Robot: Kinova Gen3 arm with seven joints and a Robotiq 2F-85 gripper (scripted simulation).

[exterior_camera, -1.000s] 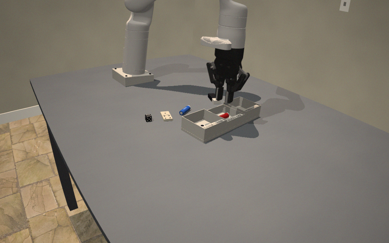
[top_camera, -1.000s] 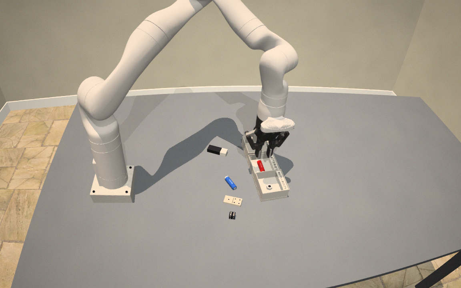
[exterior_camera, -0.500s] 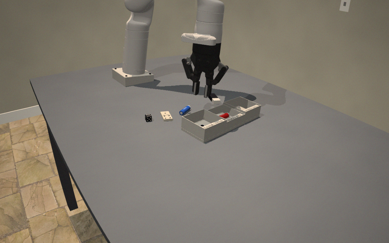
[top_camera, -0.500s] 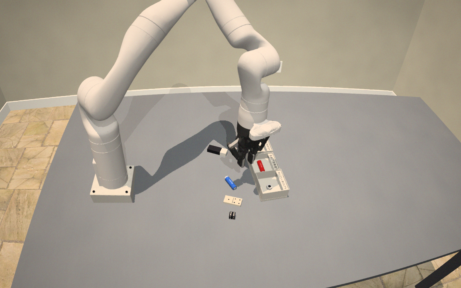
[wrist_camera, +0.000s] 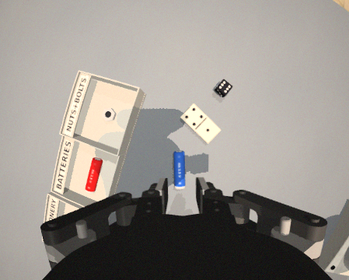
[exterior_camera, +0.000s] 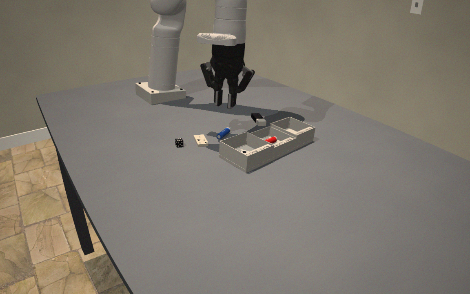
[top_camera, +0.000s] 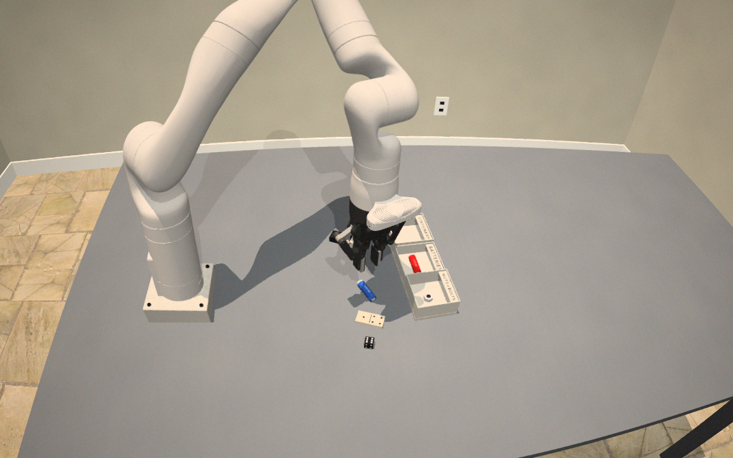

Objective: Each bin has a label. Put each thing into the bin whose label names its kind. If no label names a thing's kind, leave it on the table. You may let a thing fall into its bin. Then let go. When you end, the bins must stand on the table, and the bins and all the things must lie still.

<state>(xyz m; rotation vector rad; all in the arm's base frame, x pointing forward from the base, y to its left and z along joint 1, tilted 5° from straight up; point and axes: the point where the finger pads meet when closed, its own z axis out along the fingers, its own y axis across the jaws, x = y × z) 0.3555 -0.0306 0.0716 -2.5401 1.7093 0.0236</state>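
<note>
Now: the blue battery 90 mm below my hand. Also, from my hand: red battery (110 mm ahead, 50 mm to the left, 80 mm below); nut (120 mm ahead, 40 mm to the right, 80 mm below); cream domino (70 mm to the right, 90 mm below).
</note>
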